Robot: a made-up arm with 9 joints. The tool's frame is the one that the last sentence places.
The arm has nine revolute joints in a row. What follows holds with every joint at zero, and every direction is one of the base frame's. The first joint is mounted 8.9 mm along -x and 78.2 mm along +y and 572.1 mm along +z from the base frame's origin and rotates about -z. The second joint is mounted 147.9 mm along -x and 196.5 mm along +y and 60.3 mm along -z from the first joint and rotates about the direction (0.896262, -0.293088, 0.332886). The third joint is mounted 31.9 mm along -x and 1.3 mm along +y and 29.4 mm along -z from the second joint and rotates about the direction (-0.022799, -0.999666, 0.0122). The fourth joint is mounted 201.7 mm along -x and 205 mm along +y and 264 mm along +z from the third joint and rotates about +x. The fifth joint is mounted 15.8 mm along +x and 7 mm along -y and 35.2 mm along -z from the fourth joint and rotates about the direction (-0.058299, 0.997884, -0.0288). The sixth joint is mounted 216.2 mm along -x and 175.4 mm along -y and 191.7 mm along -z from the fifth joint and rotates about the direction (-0.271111, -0.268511, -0.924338). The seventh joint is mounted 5.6 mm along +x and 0.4 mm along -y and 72.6 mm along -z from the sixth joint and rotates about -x. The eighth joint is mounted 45.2 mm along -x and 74.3 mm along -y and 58.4 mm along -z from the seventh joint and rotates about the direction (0.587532, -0.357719, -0.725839). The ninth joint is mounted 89.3 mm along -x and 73.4 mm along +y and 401.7 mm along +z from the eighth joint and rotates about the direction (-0.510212, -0.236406, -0.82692). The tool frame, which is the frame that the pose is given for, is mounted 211.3 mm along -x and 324.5 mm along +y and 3.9 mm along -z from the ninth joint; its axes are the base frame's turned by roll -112.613, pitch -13.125 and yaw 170.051 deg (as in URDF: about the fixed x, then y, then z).
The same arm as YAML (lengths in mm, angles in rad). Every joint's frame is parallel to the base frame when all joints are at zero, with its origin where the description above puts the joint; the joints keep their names.
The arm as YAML. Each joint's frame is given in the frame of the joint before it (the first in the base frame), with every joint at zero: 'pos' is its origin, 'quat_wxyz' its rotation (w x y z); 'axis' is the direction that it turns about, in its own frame. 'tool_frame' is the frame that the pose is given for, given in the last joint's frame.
length_unit: mm
angle_unit: rad
joints:
  - joint: joint 1
    pos: [-8.9, 78.2, 572.1]
    quat_wxyz: [1.0, 0.0, 0.0, 0.0]
    axis: "-z"
  - joint: joint 2
    pos: [-147.9, 196.5, -60.3]
    quat_wxyz: [1.0, 0.0, 0.0, 0.0]
    axis: [0.896262, -0.293088, 0.332886]
  - joint: joint 3
    pos: [-31.9, 1.3, -29.4]
    quat_wxyz: [1.0, 0.0, 0.0, 0.0]
    axis: [-0.022799, -0.999666, 0.0122]
  - joint: joint 4
    pos: [-201.7, 205.0, 264.0]
    quat_wxyz: [1.0, 0.0, 0.0, 0.0]
    axis: "+x"
  - joint: joint 5
    pos: [15.8, -7.0, -35.2]
    quat_wxyz: [1.0, 0.0, 0.0, 0.0]
    axis: [-0.058299, 0.997884, -0.0288]
  - joint: joint 6
    pos: [-216.2, -175.4, -191.7]
    quat_wxyz: [1.0, 0.0, 0.0, 0.0]
    axis: [-0.271111, -0.268511, -0.924338]
  - joint: joint 7
    pos: [5.6, -0.4, -72.6]
    quat_wxyz: [1.0, 0.0, 0.0, 0.0]
    axis: "-x"
  - joint: joint 8
    pos: [-45.2, -74.3, -58.4]
    quat_wxyz: [1.0, 0.0, 0.0, 0.0]
    axis: [0.587532, -0.357719, -0.725839]
  - joint: joint 9
    pos: [-89.3, 73.4, 401.7]
    quat_wxyz: [1.0, 0.0, 0.0, 0.0]
    axis: [-0.510212, -0.236406, -0.82692]
tool_frame:
  pos: [-211.3, 324.5, -3.9]
  quat_wxyz: [0.142519, -0.008512, -0.82895, 0.540794]

